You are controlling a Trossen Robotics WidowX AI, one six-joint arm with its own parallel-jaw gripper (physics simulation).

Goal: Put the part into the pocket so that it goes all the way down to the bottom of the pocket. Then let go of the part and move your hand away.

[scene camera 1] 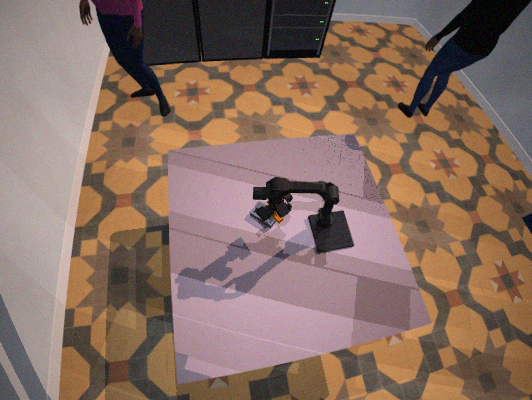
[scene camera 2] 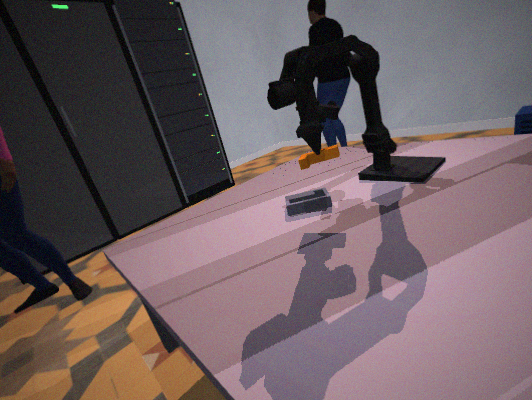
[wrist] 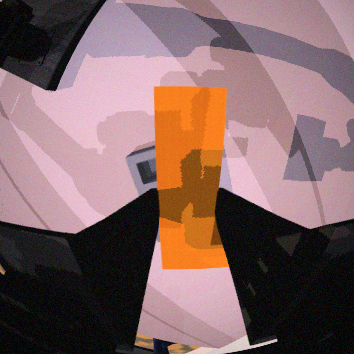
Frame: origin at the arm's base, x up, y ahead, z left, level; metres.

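Seen in the pictures: gripper, fingertip midpoint: (scene camera 1: 273,212) (scene camera 2: 318,153) (wrist: 186,195); arm's base at its link origin: (scene camera 1: 322,222) (scene camera 2: 381,167) (wrist: 35,46).
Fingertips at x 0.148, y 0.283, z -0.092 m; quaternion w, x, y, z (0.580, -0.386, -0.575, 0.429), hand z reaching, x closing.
Note:
Pixels of each thing's top centre, then the offset from my fingertips to it. Level surfaces: height alone.
- orange part at its top centre: (wrist: 218,205) (scene camera 2: 317,150) (scene camera 1: 271,213) dx +0.013, dy +0.014, dz +0.006 m
- grey block with the pocket, top centre: (wrist: 172,197) (scene camera 2: 306,196) (scene camera 1: 265,213) dx -0.135, dy +0.009, dz -0.067 m
- pink table at its surface level: dx -0.172 m
The orange part (scene camera 1: 278,218) (scene camera 2: 320,157) (wrist: 190,125) is a long bar, held between the fingers of my gripper (scene camera 2: 318,150) (wrist: 186,195), which is shut on it. In scene camera 2 the part is in the air above the table, with a gap between it and the grey block. The grey block with the pocket (scene camera 1: 255,216) (scene camera 2: 309,206) (wrist: 134,167) sits on the table. In the wrist view the part hides most of the block; its left end and a dark piece of the pocket show. In scene camera 1 the arm partly covers the block.
The arm's black base plate (scene camera 1: 340,240) (scene camera 2: 415,171) stands on the pink table (scene camera 1: 300,310) (scene camera 2: 200,300), to the right of the block in both scene views. Dark cabinets (scene camera 1: 232,30) (scene camera 2: 75,100) and people stand beyond the table. The arm's shadow lies across the table.

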